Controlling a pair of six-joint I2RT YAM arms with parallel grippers.
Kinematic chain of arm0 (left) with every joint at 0, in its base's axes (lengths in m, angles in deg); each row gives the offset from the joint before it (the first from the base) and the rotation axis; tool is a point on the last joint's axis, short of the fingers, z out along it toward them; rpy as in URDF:
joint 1: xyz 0 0 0.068 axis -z
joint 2: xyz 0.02 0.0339 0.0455 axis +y
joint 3: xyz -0.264 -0.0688 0 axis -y
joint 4: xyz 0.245 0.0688 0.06 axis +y
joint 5: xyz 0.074 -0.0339 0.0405 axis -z
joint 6: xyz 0.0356 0 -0.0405 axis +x
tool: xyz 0 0 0 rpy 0 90 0
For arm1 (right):
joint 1: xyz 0 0 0.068 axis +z
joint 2: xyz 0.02 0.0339 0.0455 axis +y
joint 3: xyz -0.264 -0.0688 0 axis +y
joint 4: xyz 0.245 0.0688 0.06 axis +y
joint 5: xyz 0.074 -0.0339 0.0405 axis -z
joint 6: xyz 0.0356 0 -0.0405 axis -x
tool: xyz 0 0 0 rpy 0 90 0
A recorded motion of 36 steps. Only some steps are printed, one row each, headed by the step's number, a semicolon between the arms.
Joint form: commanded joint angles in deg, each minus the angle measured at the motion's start. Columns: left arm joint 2, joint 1, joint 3, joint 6, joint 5, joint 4; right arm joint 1, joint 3, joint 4, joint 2, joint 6, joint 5.
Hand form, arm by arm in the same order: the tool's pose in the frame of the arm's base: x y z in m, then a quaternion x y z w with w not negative. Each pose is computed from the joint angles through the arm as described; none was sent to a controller.
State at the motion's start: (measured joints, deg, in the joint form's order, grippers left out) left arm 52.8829 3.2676 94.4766 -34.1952 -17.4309 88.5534; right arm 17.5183 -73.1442 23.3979 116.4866 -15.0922 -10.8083
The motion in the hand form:
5: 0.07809 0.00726 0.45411 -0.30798 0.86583 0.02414 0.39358; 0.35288 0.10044 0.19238 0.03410 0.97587 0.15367 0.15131
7: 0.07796 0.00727 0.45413 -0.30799 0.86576 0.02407 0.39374; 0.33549 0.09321 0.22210 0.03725 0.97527 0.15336 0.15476
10: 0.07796 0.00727 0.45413 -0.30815 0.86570 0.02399 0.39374; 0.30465 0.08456 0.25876 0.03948 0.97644 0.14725 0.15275
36: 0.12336 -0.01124 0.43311 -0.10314 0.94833 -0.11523 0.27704; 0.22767 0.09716 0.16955 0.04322 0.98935 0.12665 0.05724
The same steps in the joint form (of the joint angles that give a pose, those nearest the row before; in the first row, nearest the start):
5: 0.11 -0.26 0.35 -0.53 -1.16 -0.09; -2.75 0.15 13.11 -12.17 -5.97 -0.85
7: 0.09 -0.26 0.35 -0.53 -1.16 -0.09; -3.17 0.13 18.49 -17.86 -5.95 -0.79
10: 0.09 -0.26 0.35 -0.55 -1.16 -0.09; -3.23 0.15 26.78 -25.70 -5.97 -0.17
36: 6.97 -0.24 -2.29 16.41 25.02 -0.42; 4.09 26.12 17.40 -32.35 -12.63 0.28

